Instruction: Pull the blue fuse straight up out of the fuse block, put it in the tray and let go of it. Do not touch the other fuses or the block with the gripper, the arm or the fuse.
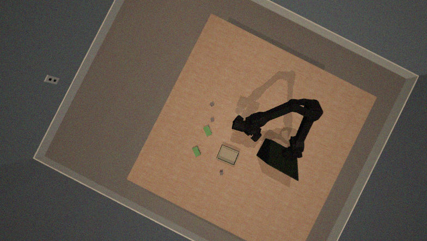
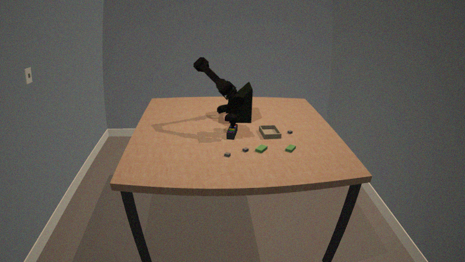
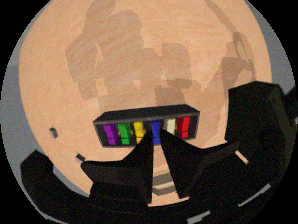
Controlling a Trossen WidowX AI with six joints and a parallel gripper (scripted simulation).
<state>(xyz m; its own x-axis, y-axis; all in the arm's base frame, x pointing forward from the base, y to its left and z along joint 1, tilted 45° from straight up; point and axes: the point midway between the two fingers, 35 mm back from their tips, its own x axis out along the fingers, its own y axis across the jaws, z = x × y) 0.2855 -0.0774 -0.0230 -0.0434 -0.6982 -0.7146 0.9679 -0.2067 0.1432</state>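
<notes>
My gripper tip is now 10 mm short of the tray, 220 mm to the right of it and 40 mm above it. Also, from my gripper tip: blue fuse (10 mm below).
</notes>
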